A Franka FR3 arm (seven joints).
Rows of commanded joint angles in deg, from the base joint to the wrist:
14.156, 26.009, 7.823, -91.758, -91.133, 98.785, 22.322
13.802, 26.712, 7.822, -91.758, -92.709, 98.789, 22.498
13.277, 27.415, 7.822, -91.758, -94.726, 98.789, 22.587
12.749, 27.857, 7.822, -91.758, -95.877, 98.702, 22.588
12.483, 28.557, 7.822, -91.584, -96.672, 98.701, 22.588
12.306, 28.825, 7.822, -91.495, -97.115, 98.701, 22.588
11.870, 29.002, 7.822, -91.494, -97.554, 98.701, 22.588
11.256, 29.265, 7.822, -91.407, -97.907, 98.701, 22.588
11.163, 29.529, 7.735, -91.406, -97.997, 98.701, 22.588
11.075, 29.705, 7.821, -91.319, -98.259, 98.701, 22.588
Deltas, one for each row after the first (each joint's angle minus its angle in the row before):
-0.354, 0.703, -0.001, 0.000, -1.576, 0.004, 0.176
-0.525, 0.703, 0.000, 0.000, -2.017, 0.000, 0.089
-0.528, 0.442, 0.000, 0.000, -1.151, -0.087, 0.001
-0.266, 0.700, 0.000, 0.174, -0.795, -0.001, 0.000
-0.177, 0.268, 0.000, 0.089, -0.443, 0.000, 0.000
-0.436, 0.177, 0.000, 0.001, -0.439, 0.000, 0.000
-0.614, 0.263, 0.000, 0.087, -0.353, 0.000, 0.000
-0.093, 0.264, -0.087, 0.001, -0.090, 0.000, 0.000
-0.088, 0.176, 0.086, 0.087, -0.262, 0.000, 0.000

